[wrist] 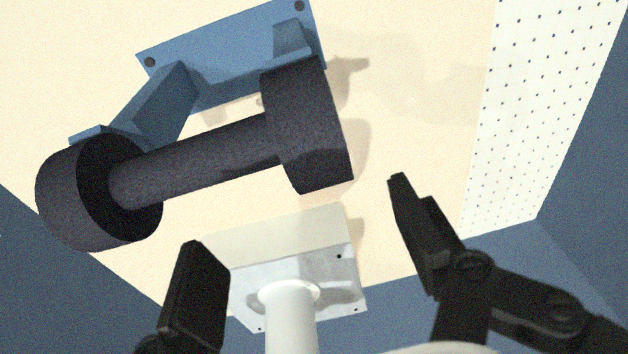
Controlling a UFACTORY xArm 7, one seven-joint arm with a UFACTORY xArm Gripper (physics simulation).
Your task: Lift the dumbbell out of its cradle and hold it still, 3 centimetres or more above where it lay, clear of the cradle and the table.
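Frame: origin at the arm's base, x back, y right, z up, level; metres.
Where they show: gripper, fingertip midpoint: (298, 229); arm's base, origin of the base link: (289, 291).
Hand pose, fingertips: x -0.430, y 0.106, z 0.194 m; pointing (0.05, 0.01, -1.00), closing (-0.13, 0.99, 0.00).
Things, the pixels of their centre, and the offset from my fingertips. "pt": a spot on its surface instead. Level surfaces: height alone.
- dark grey dumbbell, body centre: (200, 161) dx +0.003, dy -0.064, dz -0.077 m
- blue cradle, surface spot: (230, 52) pt dx -0.008, dy -0.064, dz -0.291 m
- cream table top, its level: dz -0.299 m
The dark grey dumbbell (200, 162) lies across the upper left and middle of the wrist view, tilted in the picture, with a thick drum-shaped head at each end of its bar. It rests on the two arms of the blue cradle (230, 52), whose base plate has dark screws at its corners. My gripper (298, 229) is open and empty. Its black fingers stand wide apart in the lower part of the view, below the dumbbell in the picture, and do not touch it. The dumbbell's right head hides part of one cradle arm.
The cradle's plate stands on a cream table top (415, 150). A pale square base plate (280, 235) with a white round column (291, 322) shows at the bottom middle. A white perforated panel (530, 105) runs along the right. Blue surfaces lie beyond the table's edges.
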